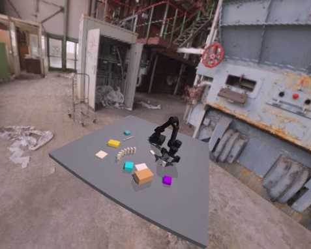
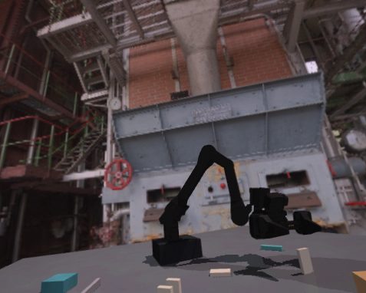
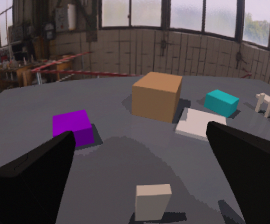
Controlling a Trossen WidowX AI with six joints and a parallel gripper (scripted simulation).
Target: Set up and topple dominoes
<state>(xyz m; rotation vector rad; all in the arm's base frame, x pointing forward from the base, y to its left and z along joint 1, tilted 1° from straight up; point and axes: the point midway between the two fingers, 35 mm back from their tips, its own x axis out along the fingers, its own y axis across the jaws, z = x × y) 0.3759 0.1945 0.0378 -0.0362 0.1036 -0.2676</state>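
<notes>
The purple cube lies 140 mm ahead of my gripper tip, 60 mm to the left of it and 80 mm below it. The rest, counted from my gripper tip: teal cube (150 mm ahead, 270 mm to the right, 80 mm below); white tile (100 mm ahead, 170 mm to the right, 90 mm below); orange box (200 mm ahead, 120 mm to the right, 60 mm below).
</notes>
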